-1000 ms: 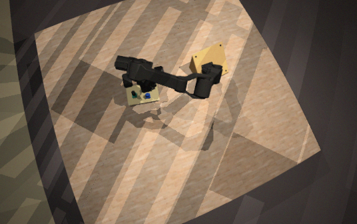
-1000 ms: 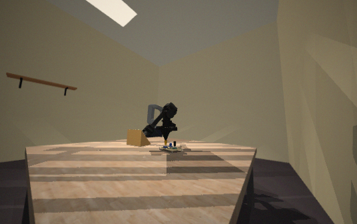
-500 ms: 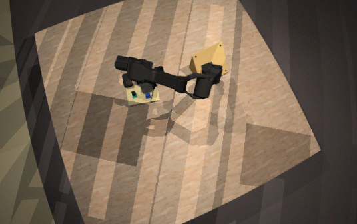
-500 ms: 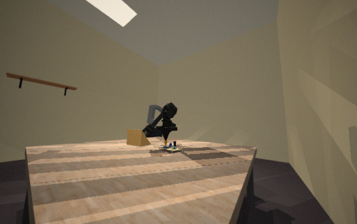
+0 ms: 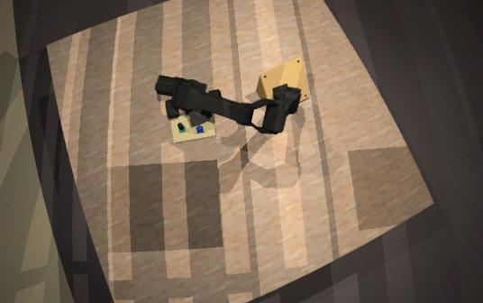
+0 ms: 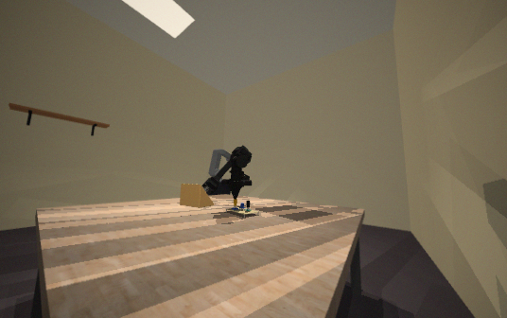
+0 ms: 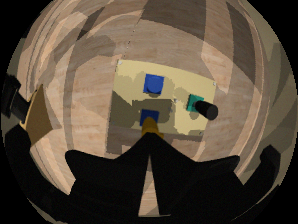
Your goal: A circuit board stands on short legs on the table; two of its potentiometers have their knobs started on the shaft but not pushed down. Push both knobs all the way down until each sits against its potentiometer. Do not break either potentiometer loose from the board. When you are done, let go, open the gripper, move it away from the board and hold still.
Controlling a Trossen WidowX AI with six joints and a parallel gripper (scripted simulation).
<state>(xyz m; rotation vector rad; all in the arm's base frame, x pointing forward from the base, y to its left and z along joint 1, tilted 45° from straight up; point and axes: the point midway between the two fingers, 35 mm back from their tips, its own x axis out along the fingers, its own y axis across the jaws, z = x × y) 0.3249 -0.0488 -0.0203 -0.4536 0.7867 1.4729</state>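
The yellow knob lies 10 mm below my gripper tip.
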